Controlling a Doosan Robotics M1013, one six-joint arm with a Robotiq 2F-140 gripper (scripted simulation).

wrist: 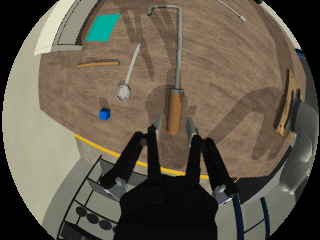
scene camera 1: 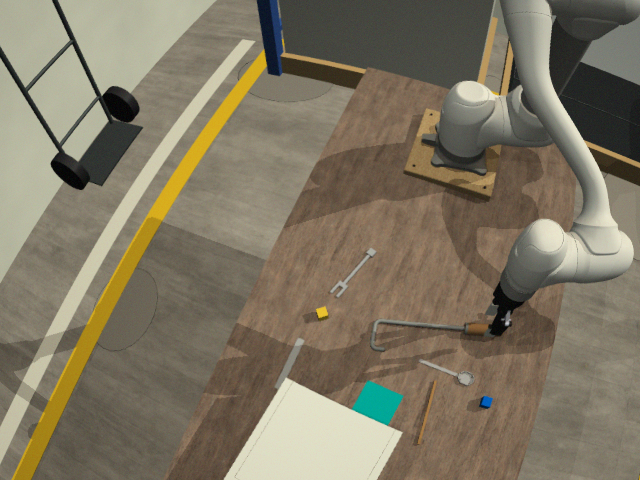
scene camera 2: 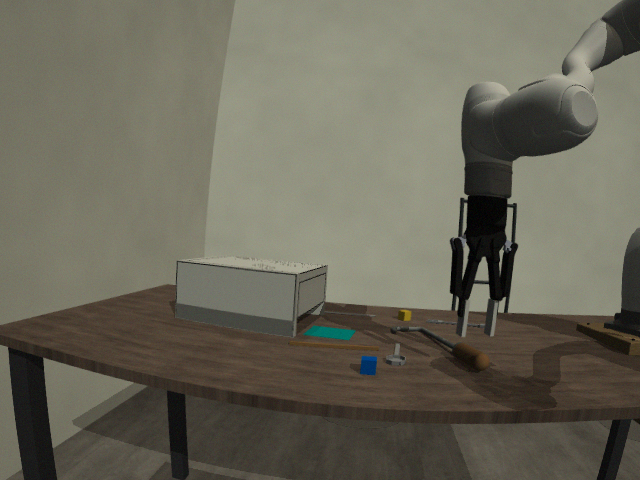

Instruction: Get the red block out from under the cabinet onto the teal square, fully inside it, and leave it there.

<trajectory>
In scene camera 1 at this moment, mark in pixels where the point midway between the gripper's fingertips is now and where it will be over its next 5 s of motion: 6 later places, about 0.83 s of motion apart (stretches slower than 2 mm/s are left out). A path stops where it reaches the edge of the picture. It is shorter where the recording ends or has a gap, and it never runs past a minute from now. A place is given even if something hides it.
The gripper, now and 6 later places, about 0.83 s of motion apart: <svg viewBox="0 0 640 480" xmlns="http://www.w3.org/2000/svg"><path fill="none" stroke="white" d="M489 324L488 325L485 329L483 331L479 330L466 326L448 320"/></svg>
</trajectory>
